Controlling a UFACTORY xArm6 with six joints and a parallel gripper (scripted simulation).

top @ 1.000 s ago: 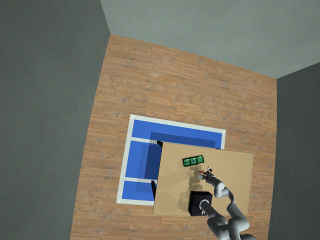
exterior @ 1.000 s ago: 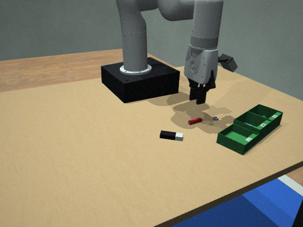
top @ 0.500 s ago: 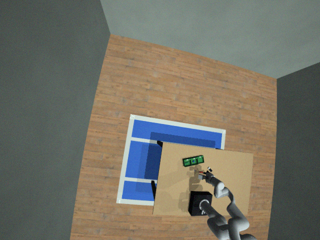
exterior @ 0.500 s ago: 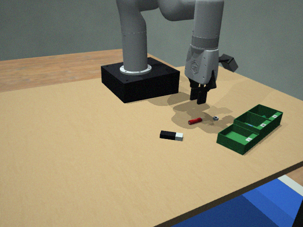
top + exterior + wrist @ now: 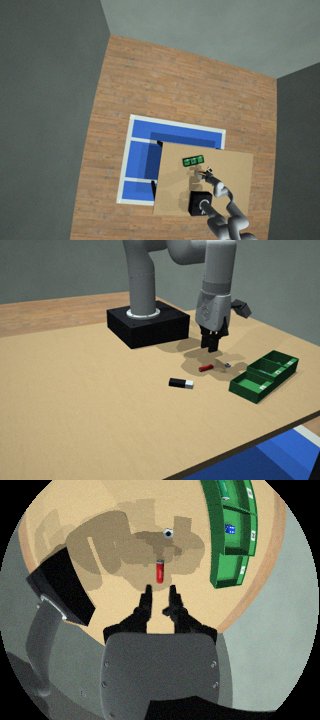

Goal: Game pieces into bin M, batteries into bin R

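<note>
Now: the red battery 80 mm below my hand. Round my hand: grey nut 80 mm to the left, 90 mm below; then three joined green bins 100 mm ahead, 140 mm to the left, 70 mm below; then blue die 100 mm ahead, 130 mm to the left, 80 mm below.
</note>
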